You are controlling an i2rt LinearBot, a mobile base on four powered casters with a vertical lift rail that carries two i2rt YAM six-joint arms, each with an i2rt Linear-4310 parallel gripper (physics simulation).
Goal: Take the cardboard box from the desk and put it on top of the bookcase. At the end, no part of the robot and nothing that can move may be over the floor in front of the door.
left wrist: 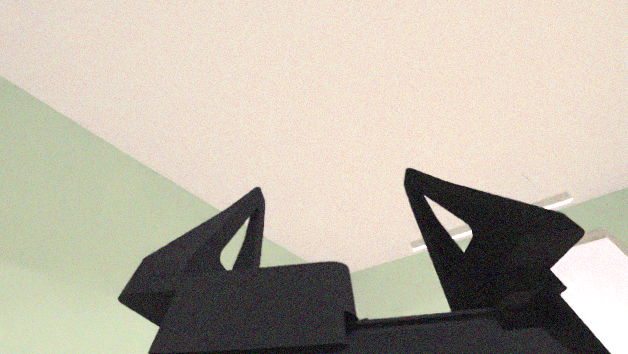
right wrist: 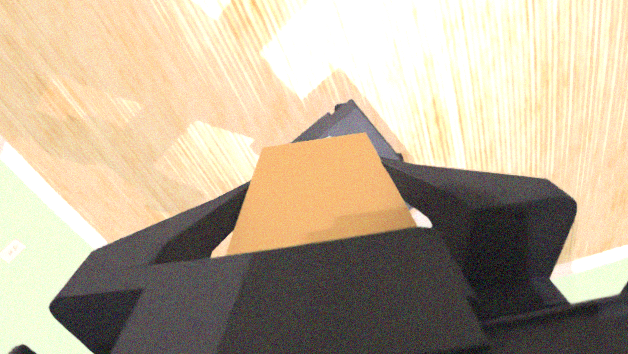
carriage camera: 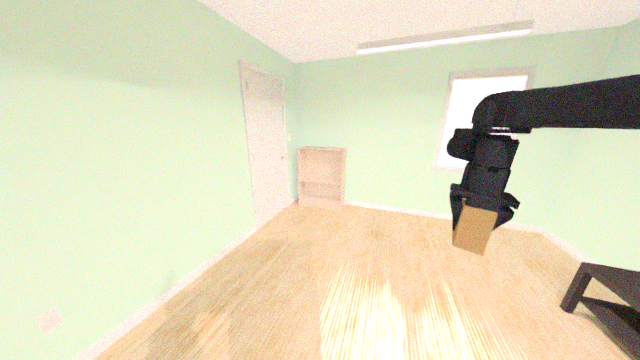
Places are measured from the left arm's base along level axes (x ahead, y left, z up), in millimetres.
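Pixels of known places: left gripper, fingertip midpoint: (left wrist: 332,185); right gripper, fingertip midpoint: (right wrist: 318,180) (carriage camera: 467,233).
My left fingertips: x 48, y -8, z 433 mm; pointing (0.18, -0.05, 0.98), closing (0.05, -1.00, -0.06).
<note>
Behind a point stands the place of what it marks.
The cardboard box (carriage camera: 475,229) @(x 266, y -633, z 218 mm) (right wrist: 322,192) @(x 316, y -665, z 214 mm) is held in my right gripper (carriage camera: 476,220), high above the floor and tilted slightly. My right gripper is shut on it, with a finger at each side in the right wrist view. My left gripper (left wrist: 332,185) @(x 48, y -8, z 433 mm) is open and empty, with ceiling and walls behind it. The pale bookcase (carriage camera: 345,175) stands far off in the corner in the carriage camera, well beyond the held box and to the picture's left of it. The white door (carriage camera: 265,145) @(x 2505, y 482, z 144 mm) is closed, in the wall at the left, beside the bookcase. The desk does not show.
A dark low table (carriage camera: 577,290) @(x 1064, y -2293, z -786 mm) stands at the lower right in the carriage camera. A window (carriage camera: 480,115) is in the far wall behind my right arm. Part of the dark robot base (right wrist: 357,127) @(x -51, y -544, z -710 mm) shows beyond the box in the right wrist view. Wood floor lies between me and the bookcase.
</note>
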